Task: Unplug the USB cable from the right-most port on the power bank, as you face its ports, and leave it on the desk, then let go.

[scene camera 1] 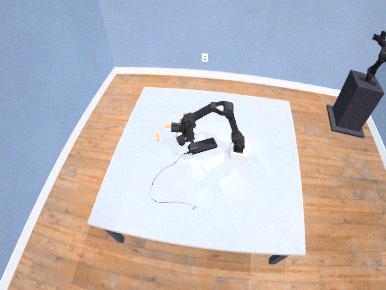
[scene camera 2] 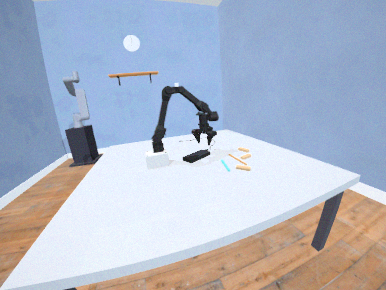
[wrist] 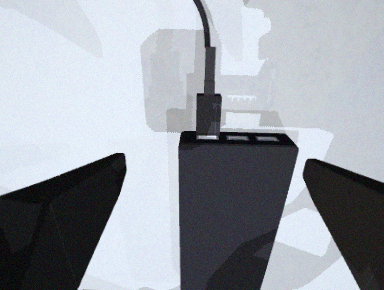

Labels:
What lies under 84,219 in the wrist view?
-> The gripper.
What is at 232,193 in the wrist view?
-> A black power bank.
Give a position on a black USB plug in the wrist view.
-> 208,106

